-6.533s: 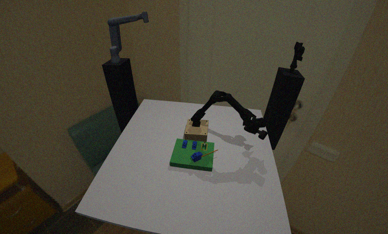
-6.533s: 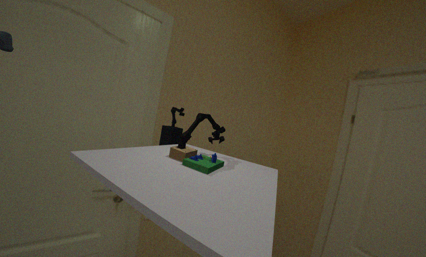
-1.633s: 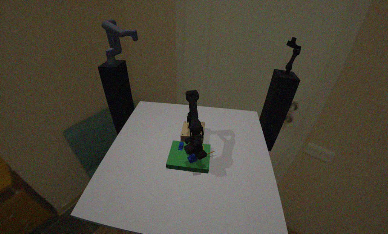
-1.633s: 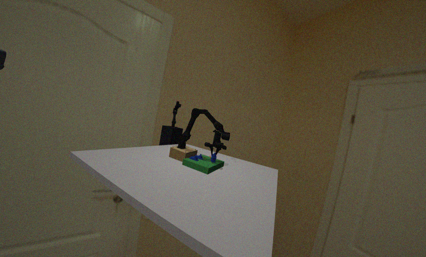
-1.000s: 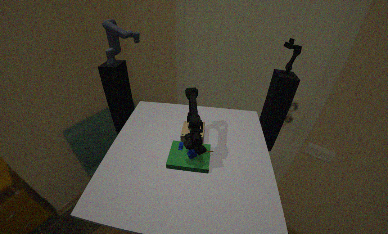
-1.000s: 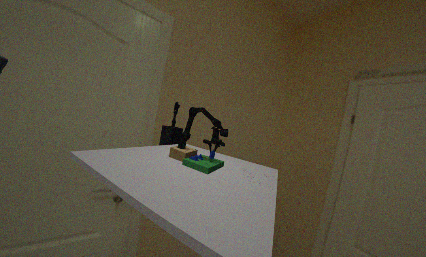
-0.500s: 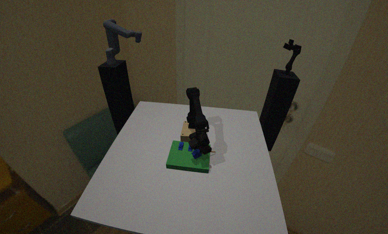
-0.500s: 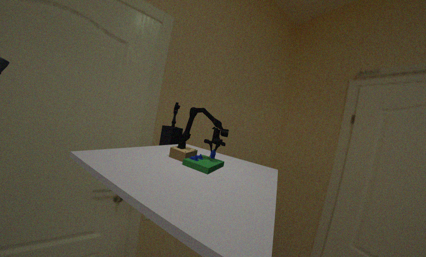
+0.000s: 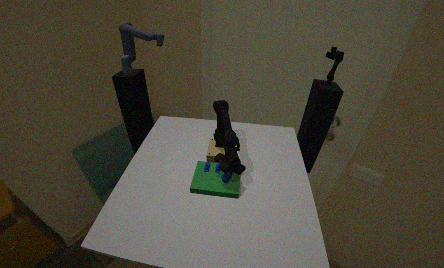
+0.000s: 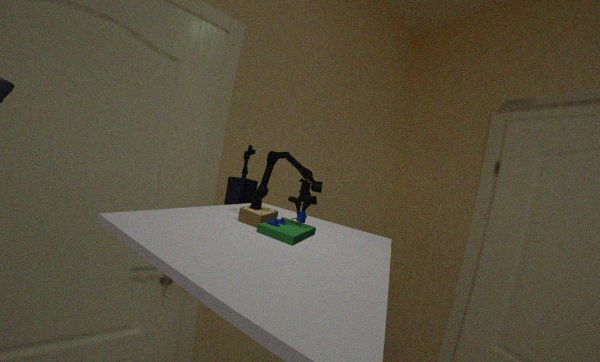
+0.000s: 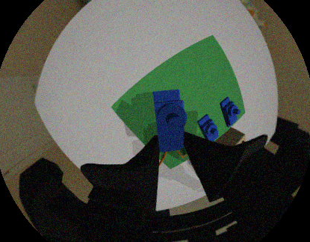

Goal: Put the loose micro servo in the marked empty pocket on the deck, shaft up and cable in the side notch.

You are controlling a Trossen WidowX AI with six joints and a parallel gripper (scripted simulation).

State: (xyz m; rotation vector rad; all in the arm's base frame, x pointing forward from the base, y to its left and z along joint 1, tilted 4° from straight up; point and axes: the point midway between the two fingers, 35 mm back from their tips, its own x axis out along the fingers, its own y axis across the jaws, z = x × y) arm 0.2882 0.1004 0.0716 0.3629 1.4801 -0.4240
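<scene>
The green deck is 2 cm ahead of my gripper tip, 7 cm to the right of it and 10 cm below it.
</scene>
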